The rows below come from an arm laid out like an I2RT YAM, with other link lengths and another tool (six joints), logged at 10 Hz.
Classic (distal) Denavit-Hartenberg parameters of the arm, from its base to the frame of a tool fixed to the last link. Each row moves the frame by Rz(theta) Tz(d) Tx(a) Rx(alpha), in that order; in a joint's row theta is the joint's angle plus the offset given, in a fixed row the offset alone. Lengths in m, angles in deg.
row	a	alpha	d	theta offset
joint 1	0.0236	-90.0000	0.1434	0.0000
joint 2	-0.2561	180.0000	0.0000	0.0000
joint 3	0.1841	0.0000	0.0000	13.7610
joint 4	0.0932	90.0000	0.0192	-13.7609
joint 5	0.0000	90.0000	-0.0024	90.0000
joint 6	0.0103	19.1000	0.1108	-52.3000
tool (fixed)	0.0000	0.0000	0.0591	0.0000
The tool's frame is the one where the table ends.
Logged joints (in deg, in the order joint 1, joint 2, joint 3, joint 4, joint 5, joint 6), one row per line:
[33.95, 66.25, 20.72, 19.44, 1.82, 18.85]
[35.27, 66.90, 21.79, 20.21, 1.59, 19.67]
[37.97, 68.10, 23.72, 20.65, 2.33, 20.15]
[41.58, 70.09, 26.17, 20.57, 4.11, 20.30]
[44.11, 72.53, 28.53, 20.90, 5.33, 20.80]
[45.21, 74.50, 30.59, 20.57, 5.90, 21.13]
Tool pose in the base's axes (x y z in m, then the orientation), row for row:
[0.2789, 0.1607, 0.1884, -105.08, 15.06, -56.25]
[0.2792, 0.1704, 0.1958, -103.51, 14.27, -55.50]
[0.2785, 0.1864, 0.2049, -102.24, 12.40, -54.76]
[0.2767, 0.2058, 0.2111, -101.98, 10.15, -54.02]
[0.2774, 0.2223, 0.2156, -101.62, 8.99, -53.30]
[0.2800, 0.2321, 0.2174, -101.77, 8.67, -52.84]
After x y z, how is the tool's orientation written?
As a rotation vector, in degrees.
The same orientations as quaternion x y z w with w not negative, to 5 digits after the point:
[-0.75801, 0.10864, -0.40577, 0.49897]
[-0.75115, 0.10355, -0.40275, 0.51269]
[-0.74593, 0.09047, -0.39952, 0.52516]
[-0.74591, 0.07424, -0.39512, 0.53103]
[-0.74503, 0.06591, -0.39077, 0.53655]
[-0.74637, 0.06358, -0.38752, 0.53732]

